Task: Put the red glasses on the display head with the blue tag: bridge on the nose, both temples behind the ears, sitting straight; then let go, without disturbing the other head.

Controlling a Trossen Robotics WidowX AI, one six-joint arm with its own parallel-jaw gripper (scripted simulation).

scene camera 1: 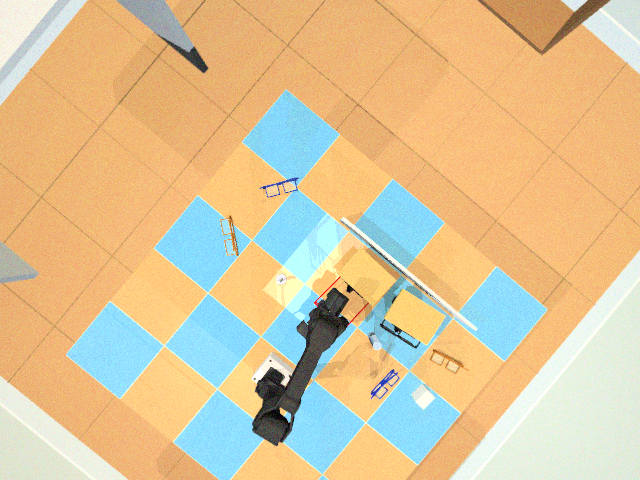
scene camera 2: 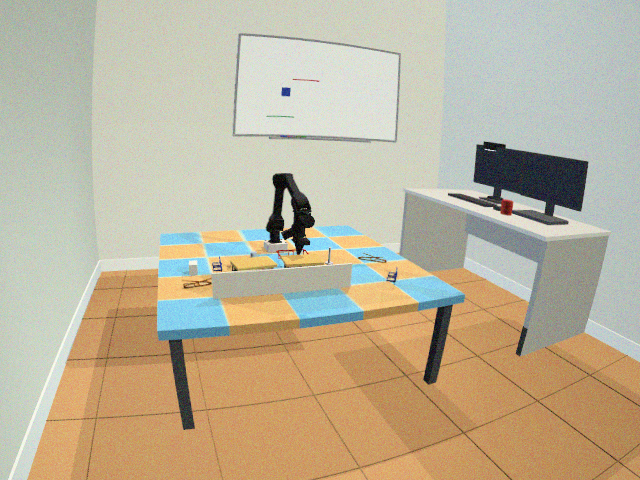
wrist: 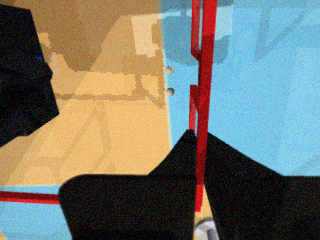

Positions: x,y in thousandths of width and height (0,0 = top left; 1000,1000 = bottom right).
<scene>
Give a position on a tan display head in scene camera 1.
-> At 637,653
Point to a long white panel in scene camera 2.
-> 387,591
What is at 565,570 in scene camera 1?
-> A tan display head.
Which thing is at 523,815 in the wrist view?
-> My gripper.
</scene>
